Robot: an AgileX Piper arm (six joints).
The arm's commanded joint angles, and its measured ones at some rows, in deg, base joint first. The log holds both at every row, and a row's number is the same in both.
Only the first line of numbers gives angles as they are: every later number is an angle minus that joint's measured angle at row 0.
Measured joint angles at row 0: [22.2, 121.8, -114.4, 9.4, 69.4, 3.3]
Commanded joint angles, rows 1 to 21: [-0.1, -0.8, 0.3, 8.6, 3.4, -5.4]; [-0.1, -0.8, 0.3, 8.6, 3.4, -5.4]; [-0.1, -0.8, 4.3, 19.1, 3.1, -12.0]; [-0.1, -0.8, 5.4, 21.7, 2.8, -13.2]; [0.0, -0.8, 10.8, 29.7, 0.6, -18.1]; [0.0, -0.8, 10.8, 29.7, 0.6, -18.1]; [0.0, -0.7, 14.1, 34.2, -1.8, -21.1]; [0.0, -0.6, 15.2, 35.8, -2.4, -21.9]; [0.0, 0.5, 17.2, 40.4, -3.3, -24.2]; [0.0, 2.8, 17.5, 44.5, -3.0, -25.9]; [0.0, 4.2, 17.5, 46.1, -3.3, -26.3]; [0.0, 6.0, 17.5, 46.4, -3.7, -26.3]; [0.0, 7.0, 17.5, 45.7, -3.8, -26.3]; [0.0, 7.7, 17.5, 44.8, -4.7, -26.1]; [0.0, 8.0, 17.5, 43.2, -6.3, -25.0]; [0.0, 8.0, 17.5, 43.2, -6.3, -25.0]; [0.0, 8.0, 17.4, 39.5, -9.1, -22.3]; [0.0, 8.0, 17.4, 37.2, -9.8, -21.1]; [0.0, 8.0, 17.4, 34.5, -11.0, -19.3]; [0.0, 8.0, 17.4, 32.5, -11.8, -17.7]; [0.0, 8.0, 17.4, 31.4, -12.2, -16.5]
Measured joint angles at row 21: [0.0, 8.0, 17.2, 33.3, -11.3, -18.4]
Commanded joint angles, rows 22 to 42: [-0.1, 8.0, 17.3, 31.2, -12.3, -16.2]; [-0.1, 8.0, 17.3, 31.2, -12.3, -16.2]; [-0.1, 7.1, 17.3, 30.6, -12.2, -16.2]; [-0.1, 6.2, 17.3, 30.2, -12.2, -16.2]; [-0.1, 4.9, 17.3, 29.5, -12.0, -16.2]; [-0.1, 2.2, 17.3, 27.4, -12.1, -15.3]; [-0.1, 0.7, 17.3, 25.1, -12.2, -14.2]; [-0.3, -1.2, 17.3, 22.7, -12.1, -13.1]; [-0.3, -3.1, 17.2, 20.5, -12.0, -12.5]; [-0.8, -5.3, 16.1, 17.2, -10.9, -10.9]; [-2.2, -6.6, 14.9, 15.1, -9.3, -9.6]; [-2.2, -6.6, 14.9, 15.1, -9.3, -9.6]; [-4.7, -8.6, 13.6, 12.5, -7.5, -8.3]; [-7.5, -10.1, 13.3, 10.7, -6.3, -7.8]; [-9.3, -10.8, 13.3, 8.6, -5.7, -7.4]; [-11.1, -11.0, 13.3, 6.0, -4.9, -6.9]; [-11.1, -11.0, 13.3, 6.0, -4.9, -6.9]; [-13.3, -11.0, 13.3, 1.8, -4.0, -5.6]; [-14.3, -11.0, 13.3, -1.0, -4.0, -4.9]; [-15.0, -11.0, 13.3, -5.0, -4.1, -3.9]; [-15.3, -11.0, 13.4, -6.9, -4.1, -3.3]
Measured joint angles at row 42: [-14.7, -10.6, 13.6, -4.0, -4.6, -4.6]
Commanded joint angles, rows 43 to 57: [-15.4, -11.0, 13.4, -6.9, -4.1, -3.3]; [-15.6, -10.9, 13.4, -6.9, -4.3, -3.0]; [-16.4, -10.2, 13.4, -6.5, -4.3, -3.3]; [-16.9, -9.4, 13.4, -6.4, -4.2, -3.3]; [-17.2, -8.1, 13.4, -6.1, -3.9, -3.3]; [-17.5, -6.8, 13.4, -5.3, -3.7, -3.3]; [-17.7, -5.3, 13.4, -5.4, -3.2, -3.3]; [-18.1, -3.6, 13.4, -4.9, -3.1, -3.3]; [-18.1, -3.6, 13.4, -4.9, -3.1, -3.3]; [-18.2, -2.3, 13.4, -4.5, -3.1, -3.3]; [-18.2, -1.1, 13.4, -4.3, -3.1, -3.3]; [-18.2, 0.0, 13.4, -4.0, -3.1, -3.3]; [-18.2, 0.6, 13.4, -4.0, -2.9, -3.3]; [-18.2, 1.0, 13.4, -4.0, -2.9, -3.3]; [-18.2, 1.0, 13.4, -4.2, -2.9, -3.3]
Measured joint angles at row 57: [-18.0, 0.9, 13.6, -4.1, -3.3, -3.3]
